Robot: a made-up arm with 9 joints. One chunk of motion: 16 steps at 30 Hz.
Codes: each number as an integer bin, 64 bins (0 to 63) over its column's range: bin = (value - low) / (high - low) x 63, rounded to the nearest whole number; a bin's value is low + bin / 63 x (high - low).
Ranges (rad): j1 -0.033..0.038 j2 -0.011..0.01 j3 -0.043..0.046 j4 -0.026..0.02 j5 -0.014..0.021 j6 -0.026..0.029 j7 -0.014..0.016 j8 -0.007..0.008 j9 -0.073..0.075
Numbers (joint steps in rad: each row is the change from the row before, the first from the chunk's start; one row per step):
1: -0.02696 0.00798 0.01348 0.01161 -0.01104 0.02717 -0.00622 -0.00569 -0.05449
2: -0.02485 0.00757 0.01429 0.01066 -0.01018 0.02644 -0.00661 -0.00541 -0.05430
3: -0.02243 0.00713 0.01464 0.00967 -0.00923 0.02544 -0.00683 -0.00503 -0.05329
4: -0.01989 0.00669 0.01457 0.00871 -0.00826 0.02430 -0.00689 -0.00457 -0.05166
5: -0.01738 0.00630 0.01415 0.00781 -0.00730 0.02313 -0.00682 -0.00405 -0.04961
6: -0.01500 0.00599 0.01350 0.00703 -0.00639 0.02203 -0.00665 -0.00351 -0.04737
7: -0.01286 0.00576 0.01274 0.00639 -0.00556 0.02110 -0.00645 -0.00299 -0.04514
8: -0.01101 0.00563 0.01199 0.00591 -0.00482 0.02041 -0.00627 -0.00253 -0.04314
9: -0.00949 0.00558 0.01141 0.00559 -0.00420 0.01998 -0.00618 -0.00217 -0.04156
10: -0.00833 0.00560 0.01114 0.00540 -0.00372 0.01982 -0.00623 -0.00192 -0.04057
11: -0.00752 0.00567 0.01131 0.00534 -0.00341 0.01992 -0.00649 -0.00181 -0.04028
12: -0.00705 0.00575 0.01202 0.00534 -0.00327 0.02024 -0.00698 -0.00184 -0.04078
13: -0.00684 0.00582 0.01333 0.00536 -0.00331 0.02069 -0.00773 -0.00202 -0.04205
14: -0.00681 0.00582 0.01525 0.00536 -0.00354 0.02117 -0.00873 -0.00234 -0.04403
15: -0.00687 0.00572 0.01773 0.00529 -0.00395 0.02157 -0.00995 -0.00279 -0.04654
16: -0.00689 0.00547 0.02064 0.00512 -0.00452 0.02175 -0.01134 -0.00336 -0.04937
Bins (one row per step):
1: 5 57 40 52 5 61 16 6 8
2: 7 56 41 50 7 60 16 7 8
3: 9 54 41 49 9 59 15 8 8
4: 12 53 41 48 10 58 15 10 9
5: 14 52 40 46 12 56 15 12 10
6: 16 51 40 45 14 55 15 15 11
7: 18 50 39 44 15 54 16 17 12
8: 20 50 39 44 17 53 16 19 13
9: 21 50 39 43 18 53 16 20 13
10: 22 50 38 43 19 52 16 21 14
11: 23 50 38 43 19 53 16 22 14
12: 23 50 39 43 19 53 15 22 14
13: 23 50 40 43 19 53 13 21 13
14: 23 50 41 43 19 54 11 20 12
15: 23 50 43 43 18 54 9 18 11
16: 23 49 45 43 17 55 6 15 10

